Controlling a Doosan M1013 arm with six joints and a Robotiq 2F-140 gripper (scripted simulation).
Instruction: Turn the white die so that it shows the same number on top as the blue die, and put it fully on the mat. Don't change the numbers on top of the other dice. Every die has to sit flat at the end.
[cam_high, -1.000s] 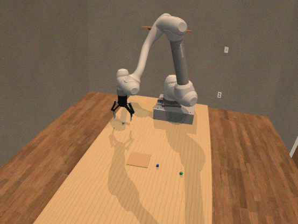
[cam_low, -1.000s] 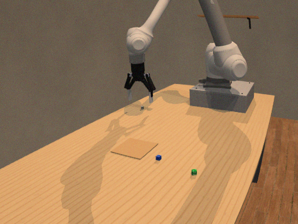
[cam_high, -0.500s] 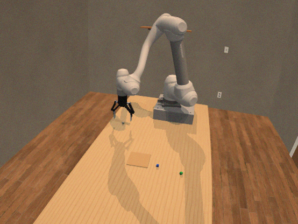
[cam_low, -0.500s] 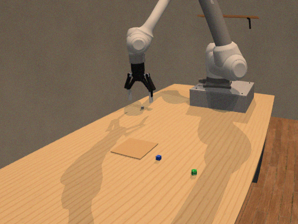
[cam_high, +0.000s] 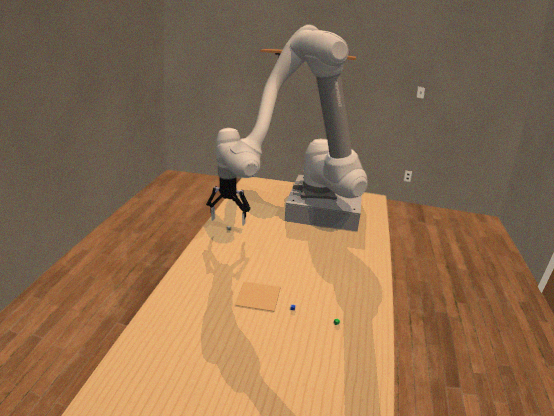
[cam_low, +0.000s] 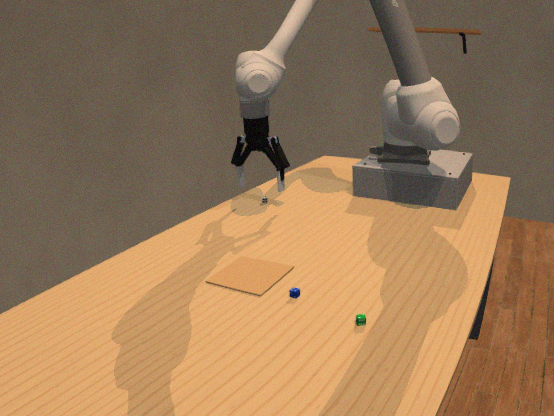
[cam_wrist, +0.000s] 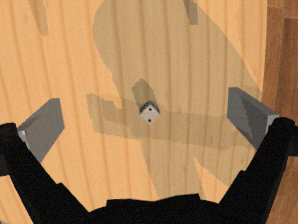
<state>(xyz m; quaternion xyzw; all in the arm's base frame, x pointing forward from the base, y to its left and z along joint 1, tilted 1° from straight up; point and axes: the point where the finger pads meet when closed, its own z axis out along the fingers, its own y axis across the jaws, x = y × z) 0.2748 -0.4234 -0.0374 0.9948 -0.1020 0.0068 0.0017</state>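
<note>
The white die lies 2 cm behind my hand and 5 cm below it. The rest, counted from my hand: tan mat 45 cm ahead, 16 cm to the left, 6 cm below; green die 58 cm ahead, 44 cm to the left, 5 cm below; blue die 51 cm ahead, 29 cm to the left, 5 cm below.
</note>
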